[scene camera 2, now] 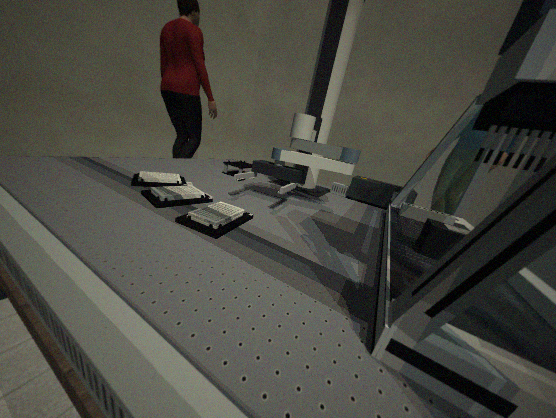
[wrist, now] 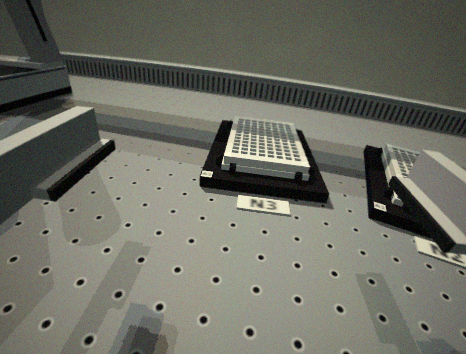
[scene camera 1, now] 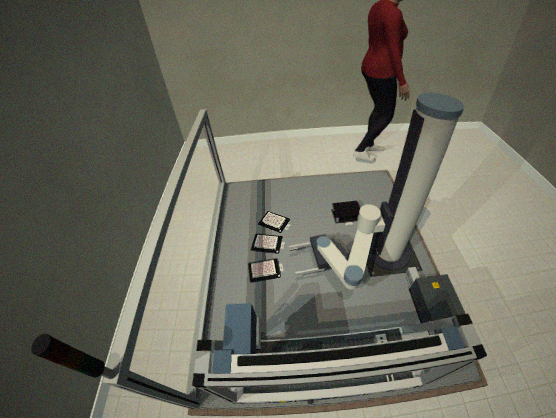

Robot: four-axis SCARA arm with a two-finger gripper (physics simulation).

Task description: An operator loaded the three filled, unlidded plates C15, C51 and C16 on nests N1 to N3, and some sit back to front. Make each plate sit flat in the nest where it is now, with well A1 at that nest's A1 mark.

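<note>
My gripper (scene camera 1: 294,260) (scene camera 2: 258,185) (wrist: 254,146) is open and empty. Its fingers point at nest N3 (scene camera 1: 251,273) (scene camera 2: 212,232) (wrist: 265,188) from a short way off, above the deck. Plate C16 (scene camera 1: 264,268) (scene camera 2: 217,214) (wrist: 265,142) looks level in N3; no code shows on its near face, and the nest's A1 tag is at the near left corner. Plate C15 (scene camera 1: 268,243) (scene camera 2: 177,192) (wrist: 398,156) sits in nest N2, partly hidden by the right finger in the wrist view. Plate C51 (scene camera 1: 274,220) (scene camera 2: 160,177) sits in nest N1. Well A1 cannot be made out.
A black block (scene camera 1: 346,210) stands near the arm's column (scene camera 1: 417,185). A dark box with a yellow label (scene camera 1: 436,300) and a blue box (scene camera 1: 238,325) stand toward the near side. A framed clear guard runs along the deck. A person in red (scene camera 1: 385,45) (scene camera 2: 182,60) is beyond the deck.
</note>
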